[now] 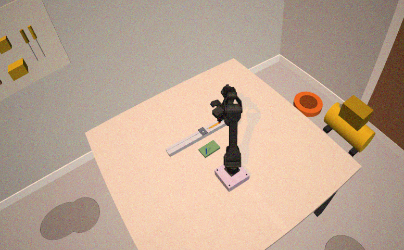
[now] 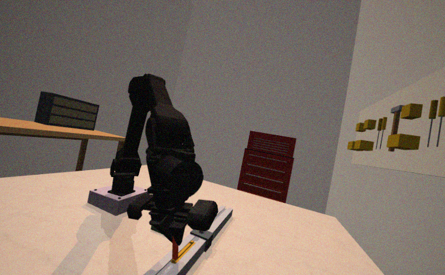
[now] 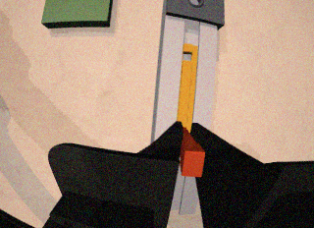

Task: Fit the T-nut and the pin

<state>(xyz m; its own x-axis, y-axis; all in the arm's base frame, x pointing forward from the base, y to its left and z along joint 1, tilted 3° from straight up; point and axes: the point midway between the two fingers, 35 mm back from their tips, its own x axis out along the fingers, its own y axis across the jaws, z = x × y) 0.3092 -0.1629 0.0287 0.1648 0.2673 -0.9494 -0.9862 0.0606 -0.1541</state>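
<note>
My gripper tip is 120 mm past the blue pin, 190 mm to the right of it and 30 mm above it. Round my gripper tip: aluminum rail (20 mm ahead, 110 mm to the left, 30 mm below); green tray (110 mm behind, 170 mm to the left, 50 mm below).
</note>
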